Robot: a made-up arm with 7 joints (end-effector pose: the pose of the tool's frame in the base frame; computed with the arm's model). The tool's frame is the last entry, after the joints.
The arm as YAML. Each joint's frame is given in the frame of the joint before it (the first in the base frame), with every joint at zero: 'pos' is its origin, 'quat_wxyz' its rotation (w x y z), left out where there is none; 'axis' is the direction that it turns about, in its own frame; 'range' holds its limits. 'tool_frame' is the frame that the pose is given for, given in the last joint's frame.
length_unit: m
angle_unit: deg
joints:
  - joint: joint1
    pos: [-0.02, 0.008, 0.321]
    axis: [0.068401, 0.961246, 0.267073]
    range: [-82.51, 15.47]
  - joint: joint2
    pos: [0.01, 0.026, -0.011]
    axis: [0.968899, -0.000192, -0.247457]
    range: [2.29, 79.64]
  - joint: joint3
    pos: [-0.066, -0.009, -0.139]
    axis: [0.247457, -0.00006, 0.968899]
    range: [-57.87, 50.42]
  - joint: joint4
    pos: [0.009, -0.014, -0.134]
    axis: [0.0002, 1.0, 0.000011]
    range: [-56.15, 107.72]
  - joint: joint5
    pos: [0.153, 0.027, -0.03]
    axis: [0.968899, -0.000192, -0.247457]
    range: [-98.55, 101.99]
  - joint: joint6
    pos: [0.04, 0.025, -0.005]
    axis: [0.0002, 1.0, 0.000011]
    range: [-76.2, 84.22]
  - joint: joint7
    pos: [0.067, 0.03, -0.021]
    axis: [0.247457, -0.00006, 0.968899]
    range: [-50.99, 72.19]
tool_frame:
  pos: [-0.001, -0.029, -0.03]
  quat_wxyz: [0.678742, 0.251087, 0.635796, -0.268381]
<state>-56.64 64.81 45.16 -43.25 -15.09 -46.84 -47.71</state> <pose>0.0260 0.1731 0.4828 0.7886 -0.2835 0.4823 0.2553</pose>
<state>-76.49 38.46 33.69 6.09 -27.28 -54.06 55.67</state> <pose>0.2459 0.2937 0.5130 -0.2534 -0.3942 0.1471 0.8711</pose>
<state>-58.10 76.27 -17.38 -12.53 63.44 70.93 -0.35</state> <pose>0.2446 0.2012 0.4488 0.2951 0.4862 0.7478 0.3426</pose>
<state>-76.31 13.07 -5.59 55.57 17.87 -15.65 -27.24</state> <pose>0.5148 0.0016 0.2451 0.7094 0.3721 -0.2425 0.5473</pose>
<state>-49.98 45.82 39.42 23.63 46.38 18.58 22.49</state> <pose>0.2763 0.4173 0.3283 0.1769 0.6009 0.5630 0.5390</pose>
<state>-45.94 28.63 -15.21 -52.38 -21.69 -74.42 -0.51</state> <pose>0.1275 0.0355 0.3568 0.2959 -0.6775 -0.1505 0.6564</pose>
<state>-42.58 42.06 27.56 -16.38 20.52 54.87 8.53</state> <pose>0.2515 0.2962 0.3269 0.1865 0.6310 0.3239 0.6798</pose>
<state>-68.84 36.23 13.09 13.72 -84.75 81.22 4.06</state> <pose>0.3839 0.1074 0.3110 0.2326 0.4844 -0.7007 0.4694</pose>
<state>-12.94 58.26 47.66 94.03 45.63 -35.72 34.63</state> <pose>0.0290 0.5462 0.0562 0.2872 0.8245 0.3663 0.3217</pose>
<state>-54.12 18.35 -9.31 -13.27 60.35 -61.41 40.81</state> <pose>0.2781 -0.0794 0.3449 0.5437 -0.4043 0.2131 0.7039</pose>
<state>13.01 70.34 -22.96 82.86 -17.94 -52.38 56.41</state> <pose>-0.0178 0.5618 0.1076 0.4839 0.6911 0.4575 0.2809</pose>
